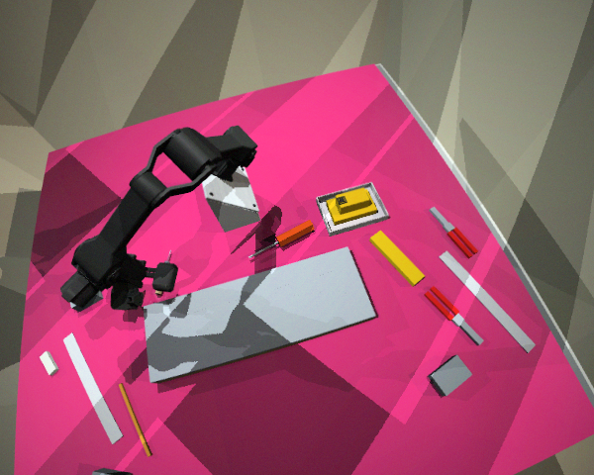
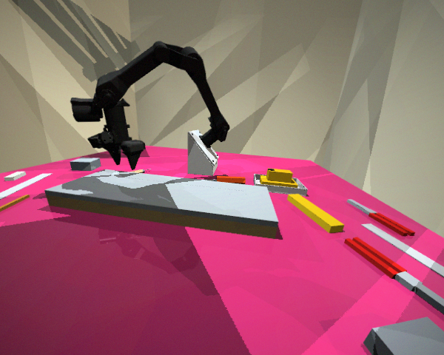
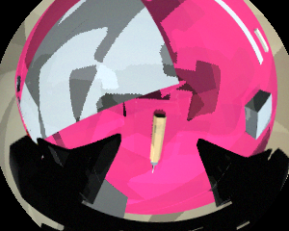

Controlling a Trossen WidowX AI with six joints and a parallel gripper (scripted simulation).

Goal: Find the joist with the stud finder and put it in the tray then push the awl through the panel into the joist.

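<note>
Right now the awl is 50 mm behind my gripper tip, 20 mm to the left of it and 30 mm below it. The rest, counted from my gripper tip: pencil 300 mm ahead, 90 mm to the right, 30 mm below; yellow stud finder 70 mm behind, 530 mm to the left, 10 mm above; white eraser 120 mm ahead, 320 mm to the right, 30 mm below.
</note>
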